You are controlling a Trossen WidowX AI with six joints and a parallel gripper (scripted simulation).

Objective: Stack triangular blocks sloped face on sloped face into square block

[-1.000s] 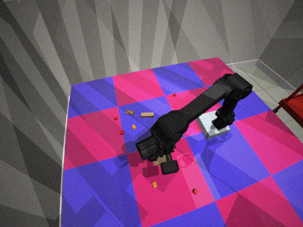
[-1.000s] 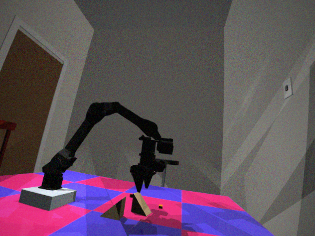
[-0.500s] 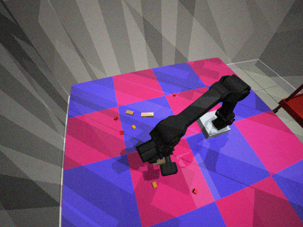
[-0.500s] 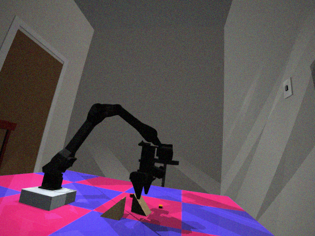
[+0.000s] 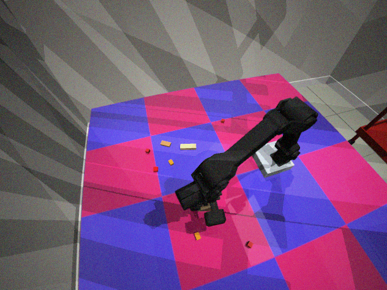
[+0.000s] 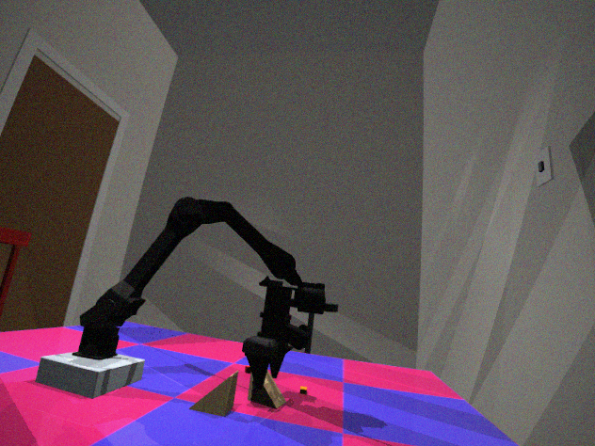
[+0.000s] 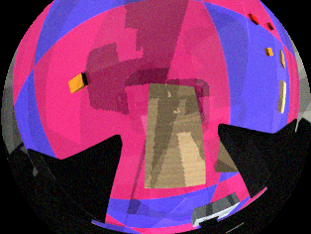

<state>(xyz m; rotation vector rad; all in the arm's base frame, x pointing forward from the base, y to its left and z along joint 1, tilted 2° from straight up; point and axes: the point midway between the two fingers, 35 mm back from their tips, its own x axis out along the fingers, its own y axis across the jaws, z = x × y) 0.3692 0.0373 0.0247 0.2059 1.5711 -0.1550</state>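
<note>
Right now the tan triangular block is 2 cm below my gripper tip and 1 cm behind it. The rest, counted from my gripper tip: brown flat piece (35 cm to the right, 5 cm ahead, 3 cm below); long tan piece (28 cm to the right, 4 cm behind, 3 cm below).
</note>
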